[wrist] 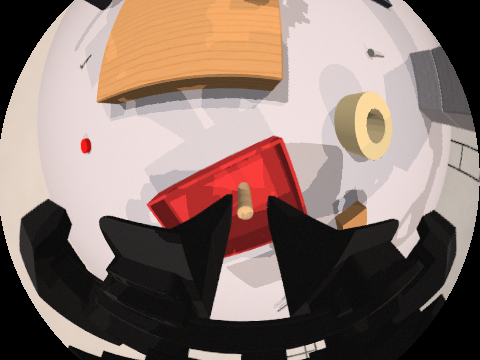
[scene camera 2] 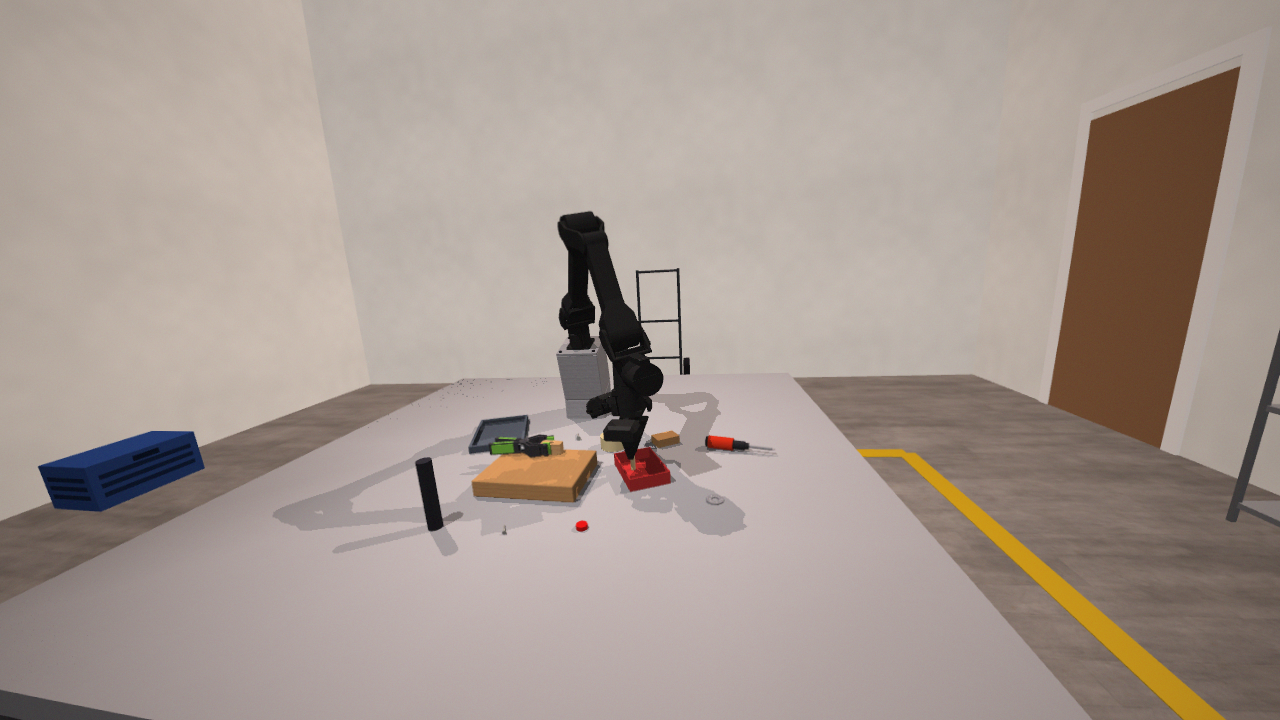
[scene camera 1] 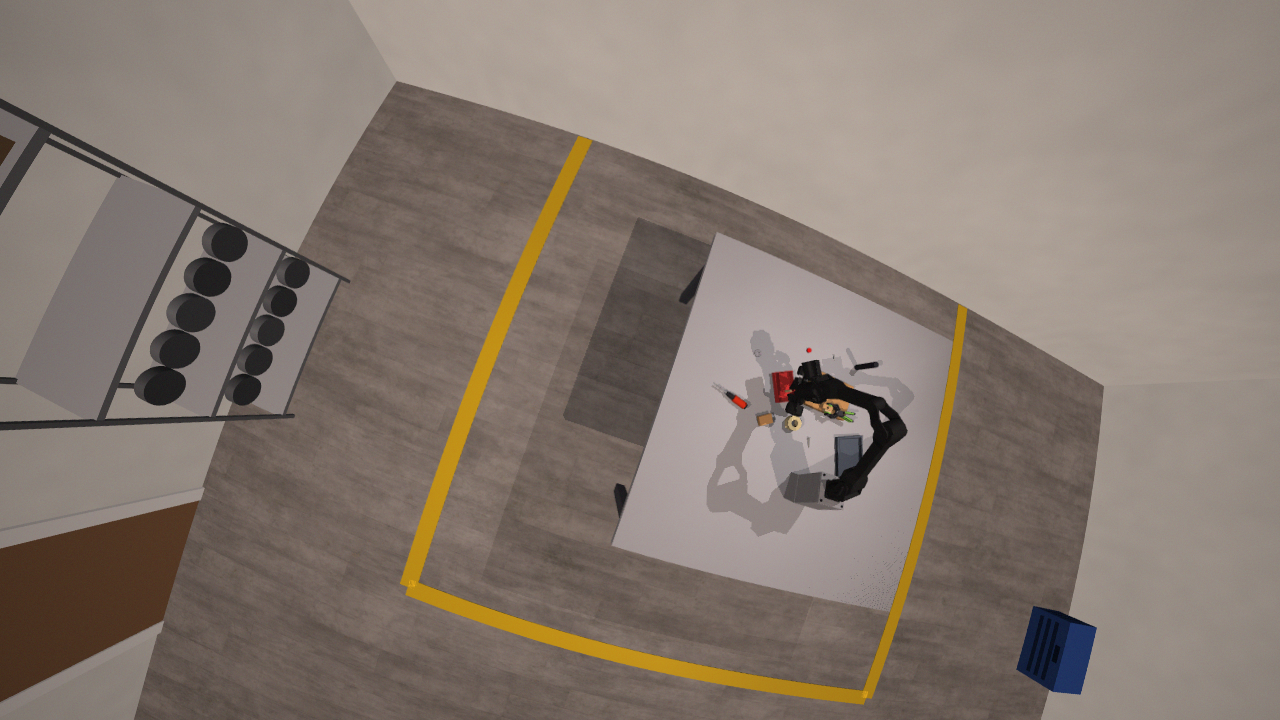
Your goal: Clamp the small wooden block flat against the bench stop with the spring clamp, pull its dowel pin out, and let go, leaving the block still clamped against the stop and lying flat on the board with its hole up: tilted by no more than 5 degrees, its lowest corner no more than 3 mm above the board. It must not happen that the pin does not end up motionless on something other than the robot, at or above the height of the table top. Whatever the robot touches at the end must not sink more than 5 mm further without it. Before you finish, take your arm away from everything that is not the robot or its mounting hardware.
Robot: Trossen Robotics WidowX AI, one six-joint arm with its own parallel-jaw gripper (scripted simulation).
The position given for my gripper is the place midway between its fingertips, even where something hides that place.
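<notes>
There's a red tray (scene camera 2: pixel 650 471), and you'd find the red tray (wrist: pixel 269 173) in the wrist view too. A grey tray (scene camera 2: pixel 512 426) is here as well, and scene camera 1 also shows the grey tray (scene camera 1: pixel 850 448). I can see a tape roll (wrist: pixel 353 111) and a wooden board (scene camera 2: pixel 557 477). As for my gripper (scene camera 2: pixel 632 456), the wrist view shows the gripper (wrist: pixel 250 201) too.
</notes>
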